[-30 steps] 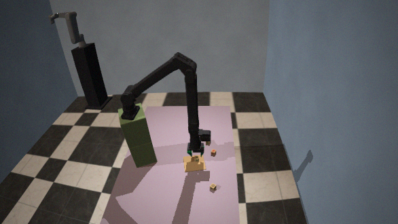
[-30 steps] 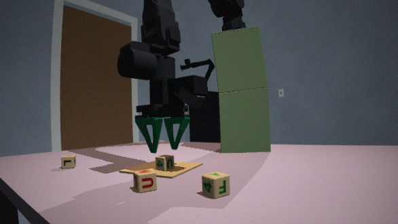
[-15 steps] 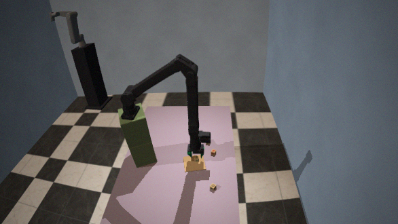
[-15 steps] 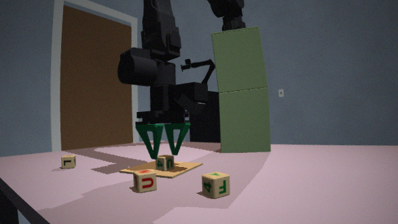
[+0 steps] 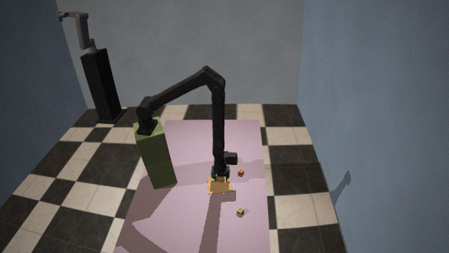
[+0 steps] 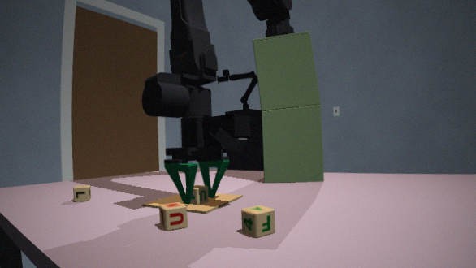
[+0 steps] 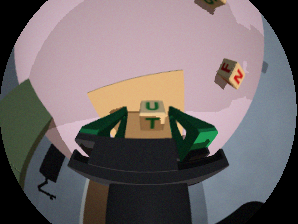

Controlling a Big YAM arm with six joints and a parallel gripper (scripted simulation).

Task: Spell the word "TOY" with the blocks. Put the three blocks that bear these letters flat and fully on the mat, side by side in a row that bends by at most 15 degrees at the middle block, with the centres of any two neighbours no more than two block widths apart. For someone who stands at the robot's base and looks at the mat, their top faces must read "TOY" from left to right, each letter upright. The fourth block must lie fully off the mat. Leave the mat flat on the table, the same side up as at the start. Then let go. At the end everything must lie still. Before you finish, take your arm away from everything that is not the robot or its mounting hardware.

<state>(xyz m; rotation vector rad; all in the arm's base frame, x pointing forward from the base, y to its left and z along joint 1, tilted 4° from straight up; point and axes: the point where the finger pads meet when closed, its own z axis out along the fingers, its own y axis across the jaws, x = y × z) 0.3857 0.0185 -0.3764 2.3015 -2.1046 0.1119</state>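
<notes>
Right now my hand is 3 cm to the left of the tan mat, 1 cm past it and 1 cm above it. Round my hand: letter block: 19 cm to the left, 6 cm ahead; black-lettered block: 22 cm to the right, 14 cm ahead.
</notes>
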